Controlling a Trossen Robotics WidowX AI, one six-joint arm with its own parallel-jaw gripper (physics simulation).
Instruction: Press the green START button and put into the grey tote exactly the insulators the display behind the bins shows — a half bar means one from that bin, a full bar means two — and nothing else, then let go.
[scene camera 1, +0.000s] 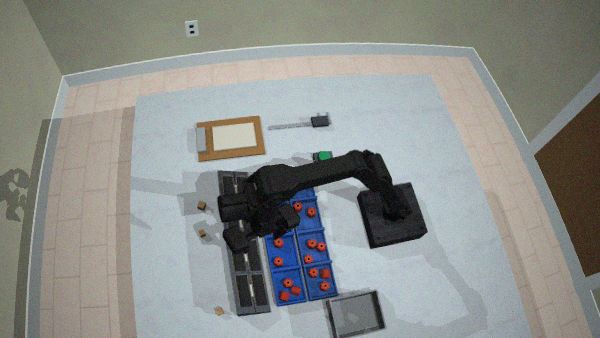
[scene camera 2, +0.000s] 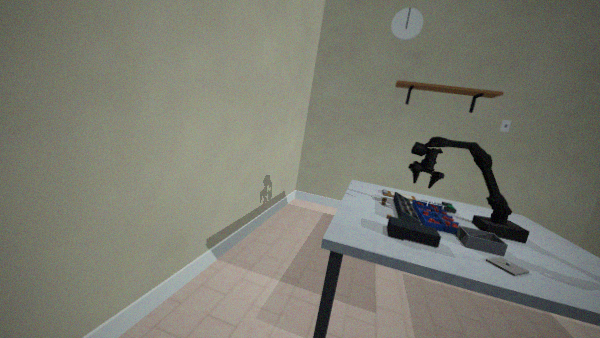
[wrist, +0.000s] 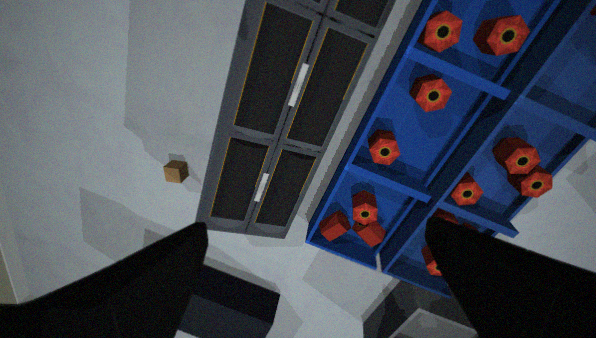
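Note:
My gripper is open and empty, high above the display and bins. The display has dark cells in two columns, thin yellow edges and white strips along its middle; the arm hides part of it in scene camera 1. The blue bins hold red insulators with dark centres, and plain red pieces. The far bins are partly hidden by the arm. The green START button shows beyond the arm. The grey tote looks empty.
A long black box lies by the display's near end. Small brown cubes lie left of the display. A clipboard and a caliper-like tool lie beyond. A flat grey plate lies near the table edge.

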